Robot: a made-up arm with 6 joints.
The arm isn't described. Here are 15 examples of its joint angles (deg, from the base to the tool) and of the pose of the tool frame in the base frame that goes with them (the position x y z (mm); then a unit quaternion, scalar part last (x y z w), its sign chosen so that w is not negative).
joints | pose
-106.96 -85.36 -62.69 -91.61 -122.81 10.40 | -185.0 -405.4 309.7 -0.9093 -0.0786 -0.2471 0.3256
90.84 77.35 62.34 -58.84 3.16 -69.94 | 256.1 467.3 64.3 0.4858 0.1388 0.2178 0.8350
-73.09 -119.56 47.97 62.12 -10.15 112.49 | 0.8 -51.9 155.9 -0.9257 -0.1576 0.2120 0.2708
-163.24 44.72 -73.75 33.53 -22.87 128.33 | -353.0 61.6 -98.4 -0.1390 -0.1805 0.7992 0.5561
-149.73 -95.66 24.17 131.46 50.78 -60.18 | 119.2 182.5 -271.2 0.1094 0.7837 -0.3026 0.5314
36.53 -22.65 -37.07 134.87 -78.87 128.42 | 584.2 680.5 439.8 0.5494 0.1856 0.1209 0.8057
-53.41 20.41 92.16 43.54 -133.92 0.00 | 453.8 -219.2 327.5 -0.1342 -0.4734 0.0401 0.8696
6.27 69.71 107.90 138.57 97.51 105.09 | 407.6 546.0 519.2 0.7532 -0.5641 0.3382 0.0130
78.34 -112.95 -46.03 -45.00 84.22 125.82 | 396.7 363.7 136.5 0.6577 0.4883 0.5652 0.0973
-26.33 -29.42 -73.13 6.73 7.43 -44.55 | 282.8 154.7 603.5 -0.5714 0.2646 -0.0129 0.7768
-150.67 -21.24 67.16 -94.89 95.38 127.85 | -39.6 69.3 -13.2 -0.1350 0.5191 -0.5079 0.6740
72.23 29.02 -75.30 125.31 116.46 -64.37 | 443.0 874.6 -60.0 -0.2461 -0.2545 0.3727 0.8578
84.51 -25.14 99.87 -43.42 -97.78 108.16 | 423.8 235.8 382.4 -0.1587 -0.7037 -0.6485 0.2431
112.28 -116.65 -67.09 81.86 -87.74 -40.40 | 512.5 542.9 -147.8 0.0117 -0.2476 0.9371 0.2458
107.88 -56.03 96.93 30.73 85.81 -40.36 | 375.9 628.6 402.6 0.5562 -0.1332 0.1999 0.7956
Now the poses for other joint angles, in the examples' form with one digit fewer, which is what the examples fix.
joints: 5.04 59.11 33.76 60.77 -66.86 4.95
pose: 333 399 370 0.528 0.243 0.721 0.377
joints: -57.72 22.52 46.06 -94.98 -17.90 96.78
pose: 253 -16 450 -0.718 -0.452 0.320 0.422
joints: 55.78 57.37 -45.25 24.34 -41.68 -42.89
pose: 220 534 325 0.936 0.239 -0.227 0.126
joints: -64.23 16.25 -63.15 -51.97 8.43 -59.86
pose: 6 -107 489 -0.820 -0.092 0.296 0.481
